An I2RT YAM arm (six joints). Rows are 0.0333 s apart.
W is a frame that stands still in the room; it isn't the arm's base.
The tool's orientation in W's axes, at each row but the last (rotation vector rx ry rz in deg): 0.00 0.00 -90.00; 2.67 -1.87 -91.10; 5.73 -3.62 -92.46; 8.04 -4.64 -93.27; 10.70 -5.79 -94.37; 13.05 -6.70 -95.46; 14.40 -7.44 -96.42; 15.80 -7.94 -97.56; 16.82 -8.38 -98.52; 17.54 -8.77 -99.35
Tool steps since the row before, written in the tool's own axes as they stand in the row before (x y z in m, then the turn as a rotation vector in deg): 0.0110 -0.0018 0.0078 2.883 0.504 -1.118; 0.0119 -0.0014 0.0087 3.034 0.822 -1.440; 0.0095 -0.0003 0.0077 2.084 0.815 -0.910; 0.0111 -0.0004 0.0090 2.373 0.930 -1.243; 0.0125 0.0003 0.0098 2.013 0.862 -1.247; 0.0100 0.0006 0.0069 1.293 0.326 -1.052; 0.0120 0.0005 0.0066 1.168 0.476 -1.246; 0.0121 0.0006 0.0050 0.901 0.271 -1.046; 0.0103 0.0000 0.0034 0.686 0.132 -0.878; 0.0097 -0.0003 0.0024 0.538 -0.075 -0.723
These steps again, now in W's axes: -0.0018 -0.0110 0.0078 0.504 -2.883 -1.118; -0.0021 -0.0119 0.0085 0.835 -3.038 -1.425; -0.0015 -0.0096 0.0074 0.814 -2.100 -0.875; -0.0023 -0.0113 0.0084 0.958 -2.384 -1.200; -0.0024 -0.0129 0.0089 0.919 -2.020 -1.194; -0.0019 -0.0104 0.0060 0.424 -1.258 -1.060; -0.0024 -0.0123 0.0054 0.629 -1.142 -1.202; -0.0023 -0.0124 0.0037 0.415 -0.861 -1.033; -0.0024 -0.0104 0.0021 0.268 -0.637 -0.884; -0.0025 -0.0096 0.0011 0.052 -0.464 -0.775
